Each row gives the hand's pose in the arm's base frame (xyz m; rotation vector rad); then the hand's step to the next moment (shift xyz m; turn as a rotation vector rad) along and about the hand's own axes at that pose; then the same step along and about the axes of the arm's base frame.
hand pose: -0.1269 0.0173 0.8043 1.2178 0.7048 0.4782
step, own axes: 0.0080 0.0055 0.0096 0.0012 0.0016 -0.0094
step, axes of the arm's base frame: 0.0126 0.0005 0.0051 -0.0058 0.0076 -0.0004
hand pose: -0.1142 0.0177 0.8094 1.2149 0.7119 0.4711
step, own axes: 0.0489 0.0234 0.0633 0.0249 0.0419 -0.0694
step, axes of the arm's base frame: 0.0804 -0.0029 0.0218 -0.0305 0.0761 0.0217
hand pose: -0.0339 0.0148 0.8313 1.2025 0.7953 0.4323
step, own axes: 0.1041 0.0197 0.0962 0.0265 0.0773 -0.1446
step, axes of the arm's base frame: 0.1424 0.0143 -0.0003 -0.0814 0.1381 0.0437
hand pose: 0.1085 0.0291 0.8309 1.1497 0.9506 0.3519
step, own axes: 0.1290 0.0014 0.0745 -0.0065 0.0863 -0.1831
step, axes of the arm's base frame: 0.1335 0.0423 -0.0507 -0.1288 0.1430 0.0632
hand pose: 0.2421 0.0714 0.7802 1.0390 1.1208 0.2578
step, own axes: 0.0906 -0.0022 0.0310 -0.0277 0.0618 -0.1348
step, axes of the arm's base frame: 0.0669 0.0398 -0.0559 -0.1059 0.0897 0.0592
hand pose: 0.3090 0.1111 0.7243 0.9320 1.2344 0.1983
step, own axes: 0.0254 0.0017 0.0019 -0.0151 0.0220 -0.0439
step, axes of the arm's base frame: 0.0115 0.0152 -0.0170 -0.0361 0.0268 0.0250
